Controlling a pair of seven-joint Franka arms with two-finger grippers.
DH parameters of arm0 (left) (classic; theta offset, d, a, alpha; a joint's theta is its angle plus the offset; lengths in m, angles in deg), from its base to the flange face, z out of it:
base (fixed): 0 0 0 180
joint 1: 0 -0.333 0 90
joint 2: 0 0 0 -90
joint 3: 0 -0.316 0.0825 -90
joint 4: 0 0 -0.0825 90
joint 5: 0 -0.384 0 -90
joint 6: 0 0 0.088 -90
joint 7: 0 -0.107 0 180
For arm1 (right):
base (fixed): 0 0 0 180
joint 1: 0 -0.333 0 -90
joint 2: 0 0 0 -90
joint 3: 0 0.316 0.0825 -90
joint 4: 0 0 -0.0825 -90
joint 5: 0 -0.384 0 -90
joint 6: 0 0 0.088 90
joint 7: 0 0.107 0 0
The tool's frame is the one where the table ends.
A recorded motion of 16 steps. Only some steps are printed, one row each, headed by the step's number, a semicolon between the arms.
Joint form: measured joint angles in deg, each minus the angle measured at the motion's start. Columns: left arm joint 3, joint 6, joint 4, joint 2, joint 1, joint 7, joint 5; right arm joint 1, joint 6, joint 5, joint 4, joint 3, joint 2, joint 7.
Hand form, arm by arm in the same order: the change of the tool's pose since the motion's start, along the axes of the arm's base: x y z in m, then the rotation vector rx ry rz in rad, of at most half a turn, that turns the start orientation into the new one. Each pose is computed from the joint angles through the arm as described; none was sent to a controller.
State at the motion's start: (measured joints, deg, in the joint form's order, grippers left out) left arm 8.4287 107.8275 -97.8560 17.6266 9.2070 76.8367 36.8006; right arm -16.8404 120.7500 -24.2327 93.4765 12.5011 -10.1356 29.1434
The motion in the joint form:
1: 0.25 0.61 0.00 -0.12 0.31 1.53 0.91; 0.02 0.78 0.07 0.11 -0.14 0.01 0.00
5: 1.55 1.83 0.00 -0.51 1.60 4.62 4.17; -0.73 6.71 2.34 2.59 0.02 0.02 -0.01
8: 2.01 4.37 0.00 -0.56 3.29 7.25 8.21; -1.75 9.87 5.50 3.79 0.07 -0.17 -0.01
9: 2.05 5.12 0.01 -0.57 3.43 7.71 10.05; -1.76 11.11 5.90 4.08 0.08 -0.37 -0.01
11: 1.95 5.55 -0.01 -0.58 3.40 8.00 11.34; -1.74 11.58 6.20 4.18 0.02 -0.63 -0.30
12: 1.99 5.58 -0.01 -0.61 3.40 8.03 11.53; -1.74 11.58 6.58 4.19 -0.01 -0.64 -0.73
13: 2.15 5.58 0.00 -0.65 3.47 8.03 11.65; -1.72 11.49 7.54 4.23 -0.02 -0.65 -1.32
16: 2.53 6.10 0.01 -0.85 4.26 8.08 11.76; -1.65 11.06 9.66 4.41 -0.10 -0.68 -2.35
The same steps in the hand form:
1: -0.0010 -0.0061 0.0027 -0.0091 0.0094 0.0245; 0.0019 -0.0018 0.0004 0.0025 -0.0105 -0.0083
5: -0.0098 -0.0339 0.0114 -0.0531 0.0376 0.0588; 0.0027 0.0031 -0.0111 -0.0141 -0.0788 -0.0232
8: -0.0145 -0.0570 0.0176 -0.1049 0.0582 0.1135; 0.0003 0.0111 -0.0183 -0.0485 -0.1321 -0.0072
9: -0.0137 -0.0597 0.0198 -0.1303 0.0659 0.1382; 0.0020 0.0109 -0.0207 -0.0495 -0.1463 -0.0122
11: -0.0122 -0.0591 0.0211 -0.1474 0.0723 0.1584; 0.0038 0.0103 -0.0236 -0.0539 -0.1525 -0.0101
12: -0.0124 -0.0596 0.0216 -0.1504 0.0732 0.1598; 0.0041 0.0099 -0.0239 -0.0606 -0.1591 -0.0017
13: -0.0135 -0.0618 0.0223 -0.1530 0.0738 0.1567; 0.0042 0.0093 -0.0246 -0.0764 -0.1702 0.0136
16: -0.0187 -0.0728 0.0254 -0.1570 0.0669 0.1437; 0.0046 0.0072 -0.0277 -0.1134 -0.1872 0.0434

